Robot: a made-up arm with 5 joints. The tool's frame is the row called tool.
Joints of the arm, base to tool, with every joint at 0 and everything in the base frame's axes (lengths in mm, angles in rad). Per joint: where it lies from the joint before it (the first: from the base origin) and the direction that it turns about. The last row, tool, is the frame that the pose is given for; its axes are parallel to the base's.
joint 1: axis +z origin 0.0 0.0 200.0
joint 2: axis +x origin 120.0 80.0 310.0
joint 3: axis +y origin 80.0 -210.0 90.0
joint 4: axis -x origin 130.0 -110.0 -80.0
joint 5: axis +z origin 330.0 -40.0 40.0
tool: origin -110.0 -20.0 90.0
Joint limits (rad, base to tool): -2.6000..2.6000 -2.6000..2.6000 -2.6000..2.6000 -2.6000..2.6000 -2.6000..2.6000
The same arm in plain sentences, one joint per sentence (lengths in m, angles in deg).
The arm has five revolute joints in a row. What follows holds with every joint at zero, and every direction is one of the base frame's.
The first joint lies 0.2 m along +z from the base frame's origin and rotates about +z, from -148.97 to 148.97 deg.
The second joint lies 0.12 m along +x and 0.08 m along +y and 0.31 m along +z from the first joint and rotates about +x, from -148.97 to 148.97 deg.
The third joint lies 0.08 m along +x and 0.21 m along -y and 0.09 m along +z from the second joint and rotates about +y, from -148.97 to 148.97 deg.
The fourth joint lies 0.13 m along +x and 0.11 m along -y and 0.08 m along -z from the third joint and rotates about -x, from -148.97 to 148.97 deg.
The fifth joint lies 0.33 m along +x and 0.04 m along -y and 0.04 m along +z from the fourth joint and rotates about +z, from -148.97 to 148.97 deg.
The tool frame, which is the frame that the pose is given for, lies 0.11 m along -x and 0.02 m along -y and 0.09 m along +z from the fifth joint; its axes are parallel to the base frame's.

